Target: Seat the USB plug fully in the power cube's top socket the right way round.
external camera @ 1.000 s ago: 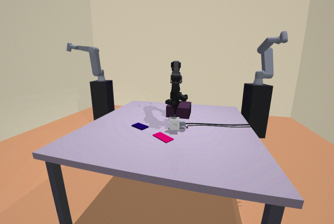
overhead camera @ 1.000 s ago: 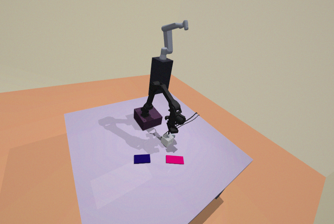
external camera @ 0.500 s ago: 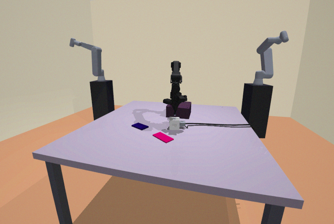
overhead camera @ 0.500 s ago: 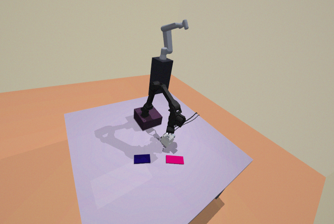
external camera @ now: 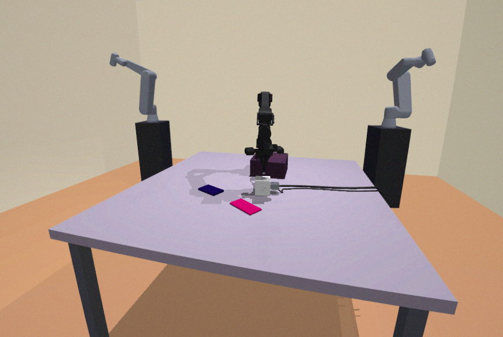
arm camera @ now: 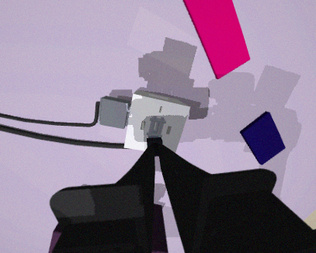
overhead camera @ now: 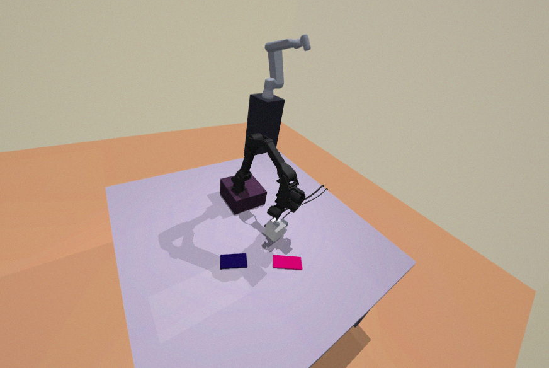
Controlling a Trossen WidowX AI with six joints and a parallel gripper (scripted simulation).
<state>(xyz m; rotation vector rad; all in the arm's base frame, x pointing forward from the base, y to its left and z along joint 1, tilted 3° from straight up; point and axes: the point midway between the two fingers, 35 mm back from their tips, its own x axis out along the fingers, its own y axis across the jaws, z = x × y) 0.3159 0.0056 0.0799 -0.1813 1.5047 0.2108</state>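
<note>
My gripper tip is 2 cm above the dark USB plug. Round my gripper tip: dark blue card: 1 cm behind, 28 cm to the right, 13 cm below; then grey socket: 1 cm to the right, 7 cm below; then magenta card: 16 cm ahead, 8 cm to the right, 13 cm below.
</note>
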